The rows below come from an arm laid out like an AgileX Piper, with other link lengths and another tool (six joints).
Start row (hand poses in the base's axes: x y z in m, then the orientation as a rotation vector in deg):
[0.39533 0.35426 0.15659 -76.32 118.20 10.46]
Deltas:
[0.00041 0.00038 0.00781 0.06 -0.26 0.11]
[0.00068 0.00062 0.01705 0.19 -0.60 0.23]
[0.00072 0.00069 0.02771 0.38 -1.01 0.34]
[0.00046 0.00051 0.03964 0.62 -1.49 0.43]
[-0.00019 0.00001 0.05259 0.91 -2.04 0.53]
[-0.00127 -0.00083 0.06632 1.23 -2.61 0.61]
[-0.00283 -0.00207 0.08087 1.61 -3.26 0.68]
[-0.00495 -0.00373 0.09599 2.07 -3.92 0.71]
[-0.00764 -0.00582 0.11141 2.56 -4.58 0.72]
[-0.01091 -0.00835 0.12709 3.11 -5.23 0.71]
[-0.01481 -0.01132 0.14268 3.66 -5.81 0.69]
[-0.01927 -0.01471 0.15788 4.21 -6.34 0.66]
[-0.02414 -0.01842 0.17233 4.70 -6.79 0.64]
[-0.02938 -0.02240 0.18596 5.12 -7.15 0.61]
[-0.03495 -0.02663 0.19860 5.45 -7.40 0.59]
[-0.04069 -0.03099 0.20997 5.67 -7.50 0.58]
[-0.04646 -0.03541 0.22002 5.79 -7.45 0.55]
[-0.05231 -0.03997 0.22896 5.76 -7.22 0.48]
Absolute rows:
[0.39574 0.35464 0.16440 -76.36 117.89 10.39]
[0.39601 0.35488 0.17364 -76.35 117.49 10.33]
[0.39605 0.35495 0.18430 -76.28 117.01 10.28]
[0.39579 0.35477 0.19623 -76.15 116.48 10.23]
[0.39514 0.35427 0.20918 -75.99 115.86 10.18]
[0.39406 0.35343 0.22291 -75.78 115.22 10.14]
[0.39250 0.35219 0.23746 -75.51 114.51 10.10]
[0.39038 0.35053 0.25258 -75.16 113.78 10.11]
[0.38769 0.34844 0.26800 -74.76 113.06 10.15]
[0.38442 0.34591 0.28368 -74.31 112.34 10.24]
[0.38052 0.34294 0.29927 -73.86 111.68 10.37]
[0.37606 0.33955 0.31447 -73.40 111.07 10.53]
[0.37119 0.33584 0.32892 -73.01 110.54 10.69]
[0.36595 0.33186 0.34255 -72.67 110.11 10.84]
[0.36038 0.32763 0.35519 -72.41 109.80 10.98]
[0.35464 0.32327 0.36656 -72.25 109.65 11.12]
[0.34887 0.31885 0.37661 -72.16 109.67 11.26]
[0.34302 0.31429 0.38555 -72.15 109.91 11.36]

